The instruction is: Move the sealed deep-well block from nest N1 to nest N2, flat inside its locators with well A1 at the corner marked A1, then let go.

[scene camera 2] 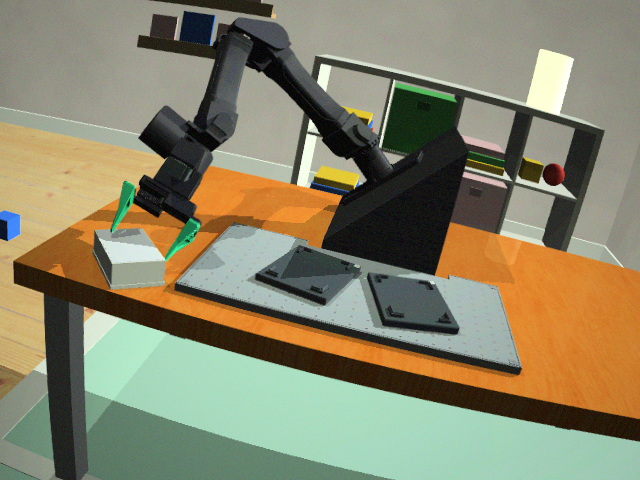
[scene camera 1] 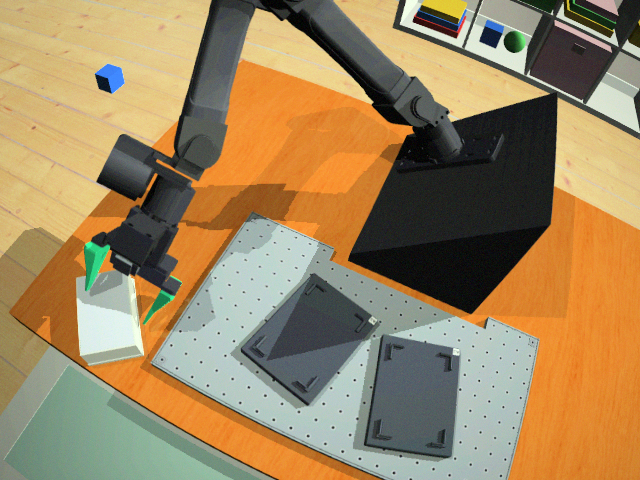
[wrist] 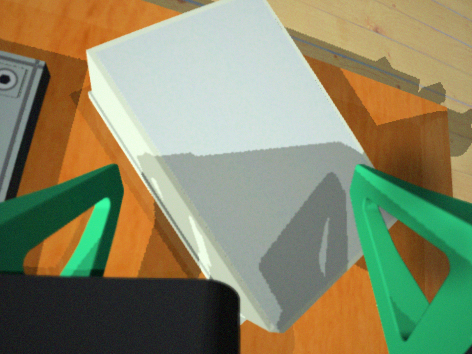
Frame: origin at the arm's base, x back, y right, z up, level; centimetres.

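Seen in the pictures: gripper, between the fingertips: [scene camera 2: 136,246] [scene camera 1: 115,306] [wrist: 236,177]; arm's base, origin of its link: [scene camera 2: 383,179] [scene camera 1: 448,155].
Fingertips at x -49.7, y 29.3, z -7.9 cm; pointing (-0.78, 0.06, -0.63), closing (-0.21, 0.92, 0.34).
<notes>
Offsets run from my fingertips to a thing's top centre.
The sealed block @(dz +0.8, dx -1.6, dy +0.7 cm) [scene camera 1: 105,330] [scene camera 2: 136,272] [wrist: 225,100] is a white box lying flat on the orange table, left of the pegboard and off both nests. Its well A1 corner cannot be made out. My gripper [scene camera 1: 116,305] [scene camera 2: 139,244] [wrist: 236,177] is wide open over the block's arm-side end. In the wrist view the block lies askew between the green fingers, and the right fingertip overlaps its edge. Two dark nest plates with corner locators sit on the pegboard: a turned left one @(dz -0.4, dx +13.3, dy -25.2 cm) [scene camera 1: 310,338] [scene camera 2: 294,273] and a right one @(dz -0.4, dx +13.4, dy -42.2 cm) [scene camera 1: 413,397] [scene camera 2: 413,302]. Their small white tags are unreadable.
The grey pegboard @(dz -2.1, dx +14.9, dy -33.2 cm) [scene camera 1: 206,356] [scene camera 2: 227,279] [wrist: 12,115] lies right of the block. The black wedge-shaped arm base [scene camera 1: 439,222] [scene camera 2: 403,217] stands behind it. The table's front and left edges are close to the block. A blue cube [scene camera 1: 110,79] [scene camera 2: 9,225] lies on the floor.
</notes>
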